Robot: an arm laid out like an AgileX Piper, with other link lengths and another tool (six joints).
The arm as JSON. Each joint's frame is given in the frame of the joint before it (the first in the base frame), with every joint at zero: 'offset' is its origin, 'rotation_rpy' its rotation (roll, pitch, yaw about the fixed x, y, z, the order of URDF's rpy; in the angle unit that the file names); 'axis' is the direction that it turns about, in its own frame. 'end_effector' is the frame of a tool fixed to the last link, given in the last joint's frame.
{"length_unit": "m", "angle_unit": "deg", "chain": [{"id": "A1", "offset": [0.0, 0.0, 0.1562], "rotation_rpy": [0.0, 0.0, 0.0], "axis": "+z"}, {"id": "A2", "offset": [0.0, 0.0, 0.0], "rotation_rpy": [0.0, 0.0, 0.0], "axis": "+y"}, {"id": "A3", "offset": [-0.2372, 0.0, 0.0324], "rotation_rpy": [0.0, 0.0, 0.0], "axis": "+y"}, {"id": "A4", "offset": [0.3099, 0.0, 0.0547], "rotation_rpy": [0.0, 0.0, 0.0], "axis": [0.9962, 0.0, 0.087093]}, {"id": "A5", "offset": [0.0, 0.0, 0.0], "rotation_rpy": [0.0, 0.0, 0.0], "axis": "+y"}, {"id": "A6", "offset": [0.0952, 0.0, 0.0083], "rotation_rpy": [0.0, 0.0, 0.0], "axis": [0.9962, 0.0, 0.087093]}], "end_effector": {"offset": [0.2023, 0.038, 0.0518], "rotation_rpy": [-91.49, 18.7, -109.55]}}
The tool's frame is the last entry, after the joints.
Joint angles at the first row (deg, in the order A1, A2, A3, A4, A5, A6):
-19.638 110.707 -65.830 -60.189 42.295 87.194
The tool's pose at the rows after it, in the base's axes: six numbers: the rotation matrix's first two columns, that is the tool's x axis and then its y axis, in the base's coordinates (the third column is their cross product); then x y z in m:
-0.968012 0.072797 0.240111 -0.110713 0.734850 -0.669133 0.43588 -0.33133 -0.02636
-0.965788 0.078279 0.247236 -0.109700 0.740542 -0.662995 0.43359 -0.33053 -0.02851
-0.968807 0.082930 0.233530 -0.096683 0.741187 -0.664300 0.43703 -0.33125 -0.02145
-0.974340 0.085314 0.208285 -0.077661 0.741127 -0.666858 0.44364 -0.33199 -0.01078
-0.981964 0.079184 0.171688 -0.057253 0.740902 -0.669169 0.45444 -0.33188 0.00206
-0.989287 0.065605 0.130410 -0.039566 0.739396 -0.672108 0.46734 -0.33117 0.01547
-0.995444 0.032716 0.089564 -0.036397 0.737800 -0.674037 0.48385 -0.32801 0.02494
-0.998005 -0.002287 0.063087 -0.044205 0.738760 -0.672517 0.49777 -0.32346 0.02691
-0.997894 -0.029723 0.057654 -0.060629 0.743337 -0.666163 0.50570 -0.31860 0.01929
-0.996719 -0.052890 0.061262 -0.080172 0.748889 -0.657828 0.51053 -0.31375 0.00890
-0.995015 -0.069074 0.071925 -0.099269 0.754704 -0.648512 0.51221 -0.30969 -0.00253
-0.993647 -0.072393 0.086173 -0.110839 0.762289 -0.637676 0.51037 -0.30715 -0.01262
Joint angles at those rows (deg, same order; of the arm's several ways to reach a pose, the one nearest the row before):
-19.652 111.258 -65.853 -58.987 42.513 86.136
-19.633 111.404 -66.047 -58.080 42.950 85.570
-19.611 110.882 -66.606 -57.407 43.161 85.212
-19.591 110.119 -67.335 -56.759 43.060 84.969
-19.575 109.305 -68.202 -56.252 42.280 84.799
-19.564 108.579 -69.051 -56.098 41.000 84.785
-19.567 108.418 -69.782 -56.537 38.590 84.789
-19.566 108.928 -70.323 -57.055 36.142 84.784
-19.567 110.084 -70.557 -57.438 34.231 84.787
-19.567 111.328 -70.684 -57.555 32.721 84.529
-19.566 112.532 -70.766 -57.369 31.771 84.049
-19.563 113.432 -70.851 -56.545 31.627 83.329

